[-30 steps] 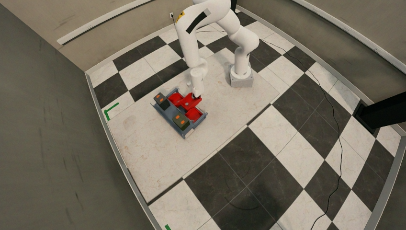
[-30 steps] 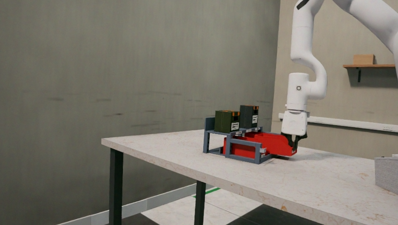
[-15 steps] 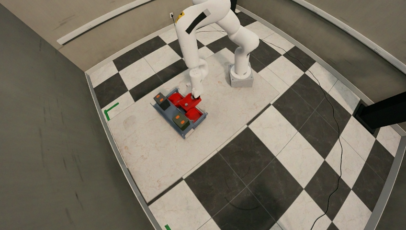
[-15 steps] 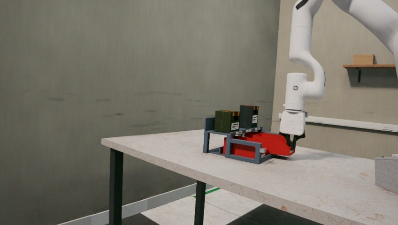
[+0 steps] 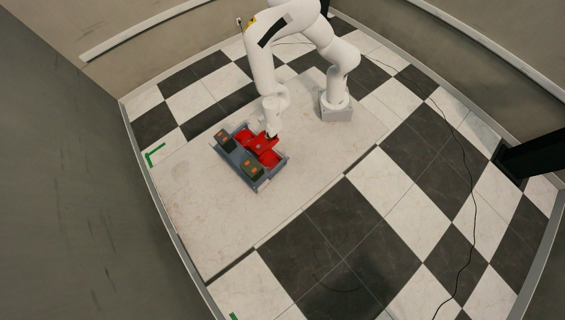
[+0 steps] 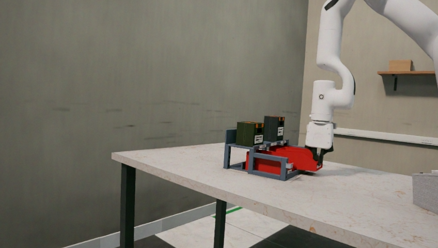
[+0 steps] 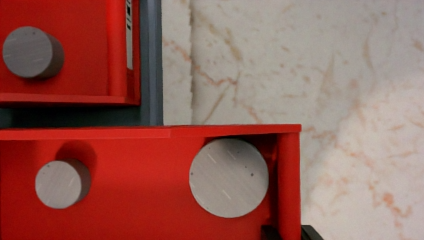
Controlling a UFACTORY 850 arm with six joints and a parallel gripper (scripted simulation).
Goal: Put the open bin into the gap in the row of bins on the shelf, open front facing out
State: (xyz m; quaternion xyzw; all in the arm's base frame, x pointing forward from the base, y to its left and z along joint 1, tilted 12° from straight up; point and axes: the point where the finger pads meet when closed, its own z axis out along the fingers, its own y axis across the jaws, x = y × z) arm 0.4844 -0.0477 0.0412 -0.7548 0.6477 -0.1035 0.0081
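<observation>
My hand is 30 mm to the left of the large grey disc, 30 mm short of it and 30 mm above it. Round my hand: red open bin: 80 mm ahead, 10 mm below; then grey-blue shelf: 190 mm ahead, 10 mm to the left; then dark grey box: 270 mm ahead, 100 mm above, 90 mm to the right.
</observation>
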